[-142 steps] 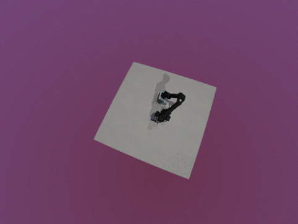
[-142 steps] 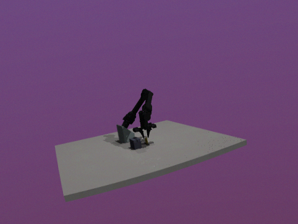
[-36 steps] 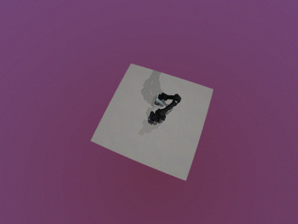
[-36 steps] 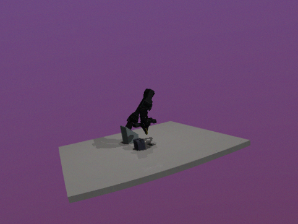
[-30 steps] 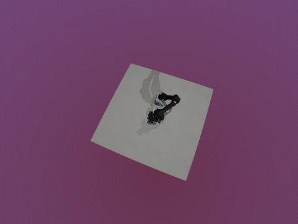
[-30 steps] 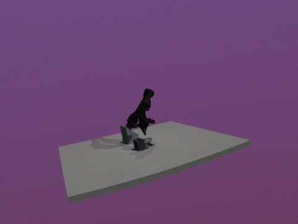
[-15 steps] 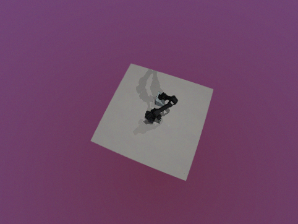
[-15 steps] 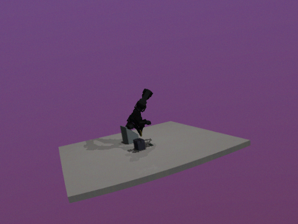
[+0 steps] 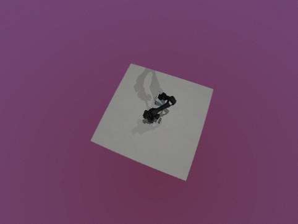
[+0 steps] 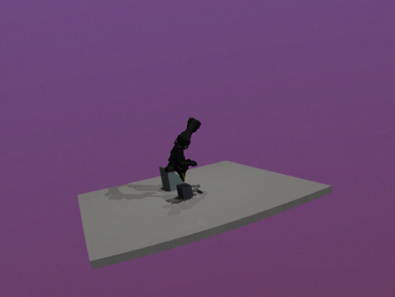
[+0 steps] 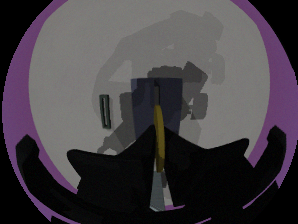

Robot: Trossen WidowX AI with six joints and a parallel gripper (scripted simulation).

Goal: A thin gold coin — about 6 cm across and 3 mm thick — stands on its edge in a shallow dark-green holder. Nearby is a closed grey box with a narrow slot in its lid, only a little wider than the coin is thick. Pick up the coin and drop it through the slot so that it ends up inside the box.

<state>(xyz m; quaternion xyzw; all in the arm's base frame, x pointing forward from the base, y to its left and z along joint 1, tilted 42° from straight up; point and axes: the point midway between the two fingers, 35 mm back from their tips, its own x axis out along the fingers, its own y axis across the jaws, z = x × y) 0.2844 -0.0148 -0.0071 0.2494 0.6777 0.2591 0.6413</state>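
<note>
My gripper tip is now 20 mm below the gold coin.
</note>
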